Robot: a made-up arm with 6 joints. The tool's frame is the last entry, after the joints. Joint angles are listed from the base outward. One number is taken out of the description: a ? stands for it. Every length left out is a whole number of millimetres.
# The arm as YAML. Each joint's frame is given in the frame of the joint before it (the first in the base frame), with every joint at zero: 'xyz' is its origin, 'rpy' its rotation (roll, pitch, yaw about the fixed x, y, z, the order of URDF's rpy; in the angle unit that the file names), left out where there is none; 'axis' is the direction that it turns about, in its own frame. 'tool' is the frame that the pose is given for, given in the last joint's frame.
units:
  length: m
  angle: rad
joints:
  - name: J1
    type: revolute
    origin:
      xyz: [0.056, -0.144, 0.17]
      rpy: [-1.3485, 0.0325, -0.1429]
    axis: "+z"
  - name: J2
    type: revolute
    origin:
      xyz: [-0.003, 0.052, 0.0]
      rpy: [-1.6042, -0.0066, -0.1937]
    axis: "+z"
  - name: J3
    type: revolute
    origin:
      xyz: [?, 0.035, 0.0]
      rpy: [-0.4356, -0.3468, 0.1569]
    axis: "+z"
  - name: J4
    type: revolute
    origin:
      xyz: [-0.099, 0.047, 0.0]
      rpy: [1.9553, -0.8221, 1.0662]
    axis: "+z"
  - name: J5
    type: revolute
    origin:
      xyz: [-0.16, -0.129, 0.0]
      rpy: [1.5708, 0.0, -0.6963]
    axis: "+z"
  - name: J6
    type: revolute
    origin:
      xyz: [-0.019, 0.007, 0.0]
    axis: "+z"
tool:
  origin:
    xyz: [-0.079, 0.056, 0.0]
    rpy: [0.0, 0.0, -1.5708]
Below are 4 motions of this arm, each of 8 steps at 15 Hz.
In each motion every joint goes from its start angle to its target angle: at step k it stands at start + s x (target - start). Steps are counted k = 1, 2, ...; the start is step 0. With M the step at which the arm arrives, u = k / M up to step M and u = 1 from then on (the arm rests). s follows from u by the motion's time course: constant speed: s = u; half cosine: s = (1 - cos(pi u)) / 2; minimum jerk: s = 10 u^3 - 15 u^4 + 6 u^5.
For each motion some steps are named. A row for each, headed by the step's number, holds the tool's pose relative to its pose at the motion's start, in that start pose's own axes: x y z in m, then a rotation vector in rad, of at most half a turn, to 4 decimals.
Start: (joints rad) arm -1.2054 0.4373 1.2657 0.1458 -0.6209 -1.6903
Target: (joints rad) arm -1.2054 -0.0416 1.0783 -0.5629 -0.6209 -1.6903
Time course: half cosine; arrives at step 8
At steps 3, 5, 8:
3: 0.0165 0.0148 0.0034 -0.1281 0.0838 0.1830
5: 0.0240 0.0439 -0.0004 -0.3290 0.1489 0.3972
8: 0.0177 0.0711 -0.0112 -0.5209 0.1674 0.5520

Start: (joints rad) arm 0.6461 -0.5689 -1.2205 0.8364 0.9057 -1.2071
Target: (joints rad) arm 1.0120 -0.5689 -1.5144 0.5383 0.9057 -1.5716
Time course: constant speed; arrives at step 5
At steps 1, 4, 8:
1: -0.0157 0.0115 0.0008 -0.0023 -0.0582 -0.0101
4: -0.0567 0.0427 -0.0053 0.0051 -0.1965 -0.0058
8: -0.0682 0.0522 -0.0093 0.0089 -0.2292 0.0053

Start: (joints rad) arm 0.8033 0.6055 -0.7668 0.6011 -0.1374 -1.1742
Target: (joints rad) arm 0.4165 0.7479 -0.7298 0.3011 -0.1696 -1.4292
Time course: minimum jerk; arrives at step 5
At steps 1, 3, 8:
1: 0.0042 0.0047 -0.0005 -0.0176 0.0269 -0.0097
3: 0.0430 0.0580 -0.0177 -0.2445 0.2841 -0.1332
8: 0.0581 0.0850 -0.0344 -0.3834 0.3879 -0.2076

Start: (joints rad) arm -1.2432 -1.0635 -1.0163 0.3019 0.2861 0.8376
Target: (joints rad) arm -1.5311 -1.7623 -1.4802 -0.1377 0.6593 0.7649
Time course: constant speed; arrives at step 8
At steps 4, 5, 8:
4: -0.0108 0.0261 0.0205 -0.2173 -0.4292 0.5494
5: -0.0126 0.0363 0.0275 -0.2874 -0.5180 0.6904
8: -0.0205 0.0801 0.0507 -0.5331 -0.7244 1.1212

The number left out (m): 0.028
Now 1 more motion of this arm.
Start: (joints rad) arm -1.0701 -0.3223 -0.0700 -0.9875 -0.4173 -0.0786
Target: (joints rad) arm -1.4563 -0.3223 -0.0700 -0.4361 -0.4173 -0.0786
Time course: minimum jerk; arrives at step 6
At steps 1, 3, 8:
1: -0.0019 0.0025 0.0013 -0.0129 -0.0030 -0.0113
3: -0.0194 0.0404 0.0161 -0.1903 -0.0239 -0.1524
8: -0.0227 0.0877 0.0247 -0.3967 -0.0098 -0.2835

